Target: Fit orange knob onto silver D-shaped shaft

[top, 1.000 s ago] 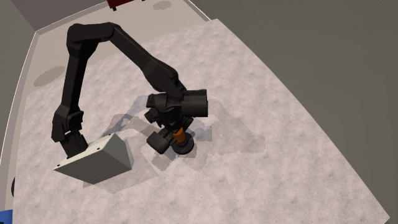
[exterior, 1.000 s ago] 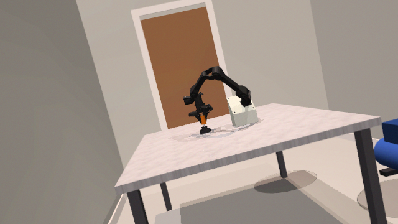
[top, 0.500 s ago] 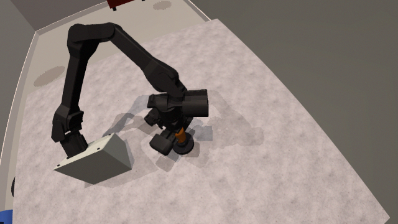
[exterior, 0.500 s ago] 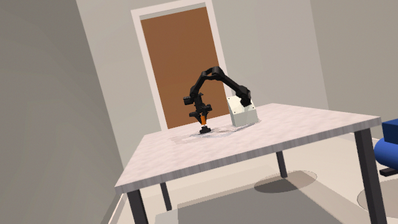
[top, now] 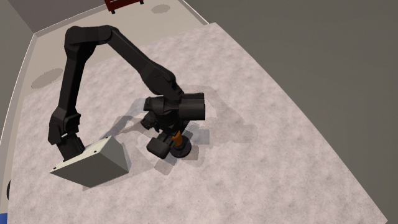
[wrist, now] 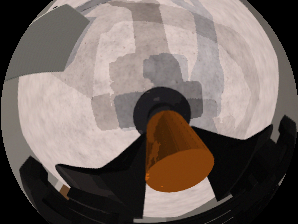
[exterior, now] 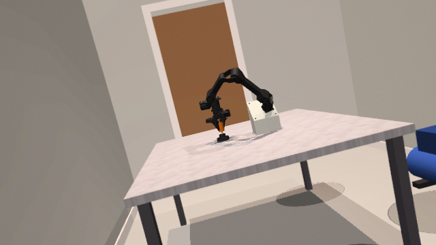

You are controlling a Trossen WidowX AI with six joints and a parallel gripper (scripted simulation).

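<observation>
My gripper tip is now 30 mm below the orange knob. Round my gripper tip: black round pedestal (40 mm below).
</observation>
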